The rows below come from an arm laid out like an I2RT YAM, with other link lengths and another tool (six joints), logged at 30 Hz.
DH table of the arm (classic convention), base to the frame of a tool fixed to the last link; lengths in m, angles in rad. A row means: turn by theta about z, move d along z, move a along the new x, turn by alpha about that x. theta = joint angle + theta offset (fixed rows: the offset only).
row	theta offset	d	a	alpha
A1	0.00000	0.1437	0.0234	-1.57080
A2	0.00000	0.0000	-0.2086	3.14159
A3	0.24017	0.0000	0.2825	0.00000
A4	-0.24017	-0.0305	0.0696	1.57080
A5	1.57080	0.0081	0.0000	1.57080
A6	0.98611	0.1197	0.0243	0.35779
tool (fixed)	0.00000	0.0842	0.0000	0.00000
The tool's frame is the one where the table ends.
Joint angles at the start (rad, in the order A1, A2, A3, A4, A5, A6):
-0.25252, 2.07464, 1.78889, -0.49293, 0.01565, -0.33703
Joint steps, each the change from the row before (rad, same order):
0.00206, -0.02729, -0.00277, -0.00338, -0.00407, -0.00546
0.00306, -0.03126, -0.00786, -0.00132, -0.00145, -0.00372
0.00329, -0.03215, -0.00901, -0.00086, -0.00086, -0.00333
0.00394, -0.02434, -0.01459, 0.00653, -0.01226, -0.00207
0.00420, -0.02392, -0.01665, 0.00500, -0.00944, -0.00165
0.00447, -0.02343, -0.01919, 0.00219, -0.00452, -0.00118
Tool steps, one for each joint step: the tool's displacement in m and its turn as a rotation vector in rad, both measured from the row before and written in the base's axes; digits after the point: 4 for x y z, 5 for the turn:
-0.0001, 0.0022, 0.0137, -0.00631, -0.02013, 0.00878
-0.0010, 0.0025, 0.0139, -0.00712, -0.02093, 0.00665
-0.0015, 0.0026, 0.0139, -0.00728, -0.02111, 0.00614
-0.0003, 0.0050, 0.0078, 0.00228, -0.01733, 0.01462
-0.0012, 0.0048, 0.0063, 0.00171, -0.01305, 0.01253
-0.0025, 0.0042, 0.0042, 0.00038, -0.00672, 0.00872

